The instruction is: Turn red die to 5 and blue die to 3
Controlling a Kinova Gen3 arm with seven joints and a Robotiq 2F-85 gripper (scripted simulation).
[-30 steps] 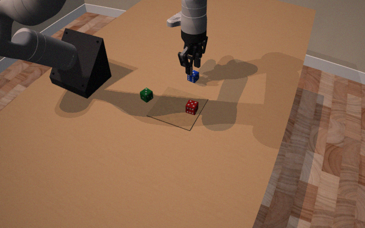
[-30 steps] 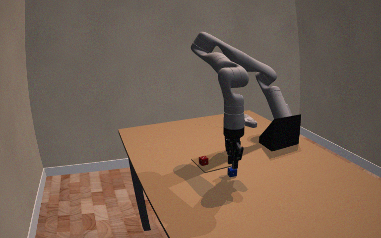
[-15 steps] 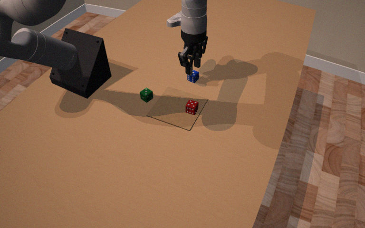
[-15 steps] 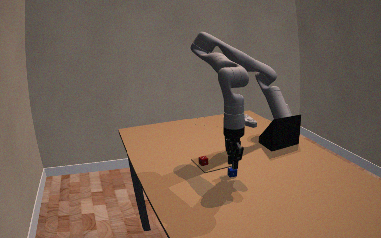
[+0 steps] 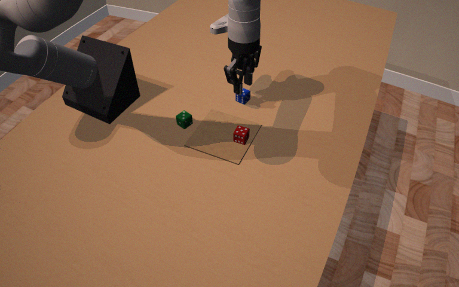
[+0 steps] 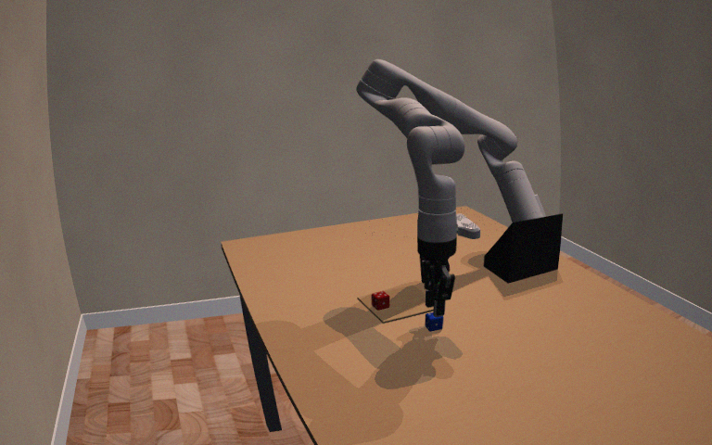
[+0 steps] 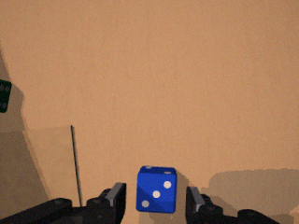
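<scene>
The blue die lies 40 mm below my hand. Also, from my hand: thin tan mat 140 mm to the right, 50 mm below, 40 mm ahead; then red die 130 mm to the right, 80 mm ahead, 40 mm below; then green die 160 mm to the right, 70 mm behind, 40 mm below.
</scene>
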